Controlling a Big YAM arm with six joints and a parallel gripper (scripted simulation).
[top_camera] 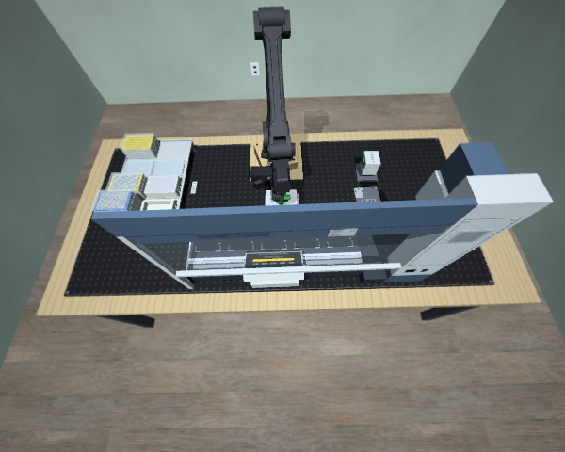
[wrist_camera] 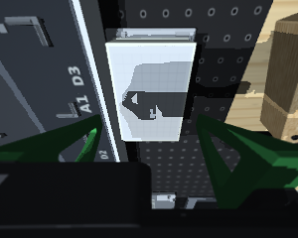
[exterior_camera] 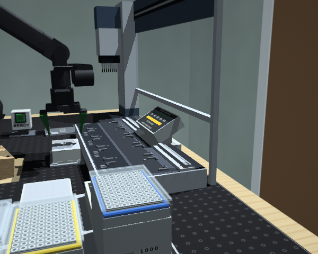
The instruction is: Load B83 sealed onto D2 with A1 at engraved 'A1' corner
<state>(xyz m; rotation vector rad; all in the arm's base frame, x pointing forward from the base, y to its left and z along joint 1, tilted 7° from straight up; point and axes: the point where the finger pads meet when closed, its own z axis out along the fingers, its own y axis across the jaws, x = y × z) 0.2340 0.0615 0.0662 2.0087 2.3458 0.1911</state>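
Right now my hand is 90 mm above the regrip nest. Round my hand: shelf sign 410 mm to the right, 90 mm below, 40 mm behind; flat grey plate 370 mm to the left, 90 mm below, 60 mm behind; ready key 320 mm to the left, 220 mm behind, 10 mm below.
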